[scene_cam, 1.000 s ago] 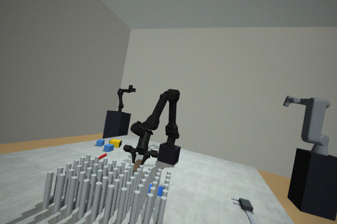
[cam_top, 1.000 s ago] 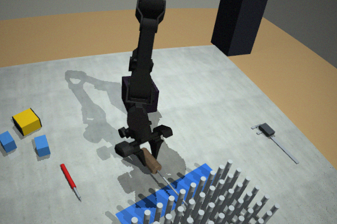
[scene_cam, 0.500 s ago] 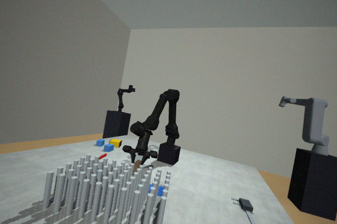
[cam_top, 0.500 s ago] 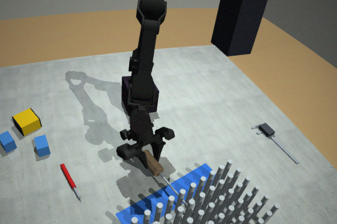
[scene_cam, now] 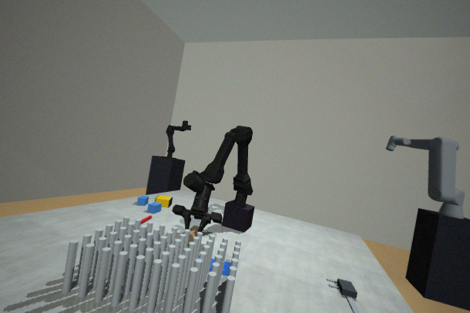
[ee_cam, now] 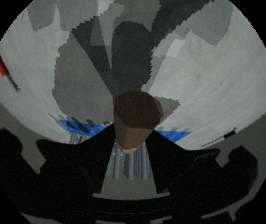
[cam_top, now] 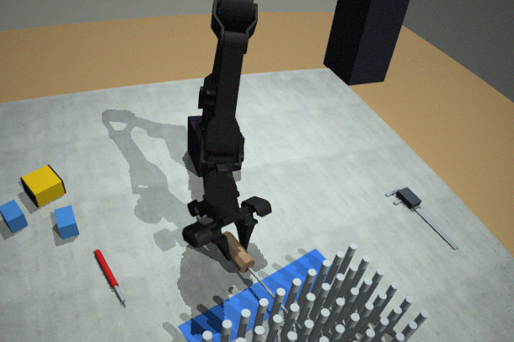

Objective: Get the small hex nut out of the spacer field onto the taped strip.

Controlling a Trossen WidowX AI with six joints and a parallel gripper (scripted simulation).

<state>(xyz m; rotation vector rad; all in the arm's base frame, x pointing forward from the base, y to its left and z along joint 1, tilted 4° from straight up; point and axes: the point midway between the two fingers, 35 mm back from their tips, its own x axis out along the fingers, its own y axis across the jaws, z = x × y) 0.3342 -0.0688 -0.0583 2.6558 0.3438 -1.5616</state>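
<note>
The blue taped strip is 10 cm ahead of my gripper tip, 3 cm below it and 2 cm to the left of it. From my gripper tip the other things lie so: yellow block: 38 cm to the right, 35 cm behind, 1 cm below; then hook tool: 10 cm ahead, 2 cm to the left; then red-handled screwdriver: 26 cm to the right, 3 cm behind, 2 cm below.
</note>
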